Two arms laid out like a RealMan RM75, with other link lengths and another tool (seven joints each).
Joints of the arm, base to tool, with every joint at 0 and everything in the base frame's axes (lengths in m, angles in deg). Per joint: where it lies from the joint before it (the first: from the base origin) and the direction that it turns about. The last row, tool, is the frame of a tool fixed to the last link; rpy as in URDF.
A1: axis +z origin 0 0 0.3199
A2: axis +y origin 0 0 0
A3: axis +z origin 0 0 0.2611
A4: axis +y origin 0 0 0
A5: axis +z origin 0 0 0.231
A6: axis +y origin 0 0 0
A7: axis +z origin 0 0 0.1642
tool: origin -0.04 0.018 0.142 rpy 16.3 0 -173.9
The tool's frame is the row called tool.
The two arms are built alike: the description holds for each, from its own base.
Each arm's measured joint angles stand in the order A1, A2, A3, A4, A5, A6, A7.
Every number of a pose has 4 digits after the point. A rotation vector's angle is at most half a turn.
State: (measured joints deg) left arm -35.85 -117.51 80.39 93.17 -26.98 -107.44 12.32; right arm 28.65 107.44 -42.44 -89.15 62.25 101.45 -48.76
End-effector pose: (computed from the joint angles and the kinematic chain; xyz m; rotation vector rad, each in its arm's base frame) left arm -0.2391 0.3363 -0.0124 1.1389 -2.5416 -0.2083; right arm 0.1316 0.4529 0.1523 -0.8518 -2.6536 -0.3592
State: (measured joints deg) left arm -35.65 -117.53 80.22 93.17 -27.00 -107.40 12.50; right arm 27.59 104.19 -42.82 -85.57 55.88 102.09 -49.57
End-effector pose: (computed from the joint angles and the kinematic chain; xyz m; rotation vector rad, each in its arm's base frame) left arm -0.2401 0.3360 -0.0122 1.1421 -2.5421 -0.2076; right arm 0.1920 0.4555 0.1587 -1.0300 -2.7079 -0.4318
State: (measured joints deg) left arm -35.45 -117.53 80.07 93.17 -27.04 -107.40 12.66; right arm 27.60 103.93 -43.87 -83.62 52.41 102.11 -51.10
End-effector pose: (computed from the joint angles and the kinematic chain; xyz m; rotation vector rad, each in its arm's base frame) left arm -0.2411 0.3354 -0.0119 1.1455 -2.5419 -0.2062; right arm 0.2157 0.4533 0.1499 -1.0924 -2.7516 -0.4319
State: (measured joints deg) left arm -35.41 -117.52 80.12 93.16 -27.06 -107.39 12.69; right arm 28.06 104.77 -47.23 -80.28 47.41 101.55 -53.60
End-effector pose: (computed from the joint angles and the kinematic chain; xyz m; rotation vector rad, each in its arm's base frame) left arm -0.2414 0.3352 -0.0120 1.1448 -2.5415 -0.2052; right arm 0.2437 0.4456 0.1204 -1.1654 -2.8376 -0.3754
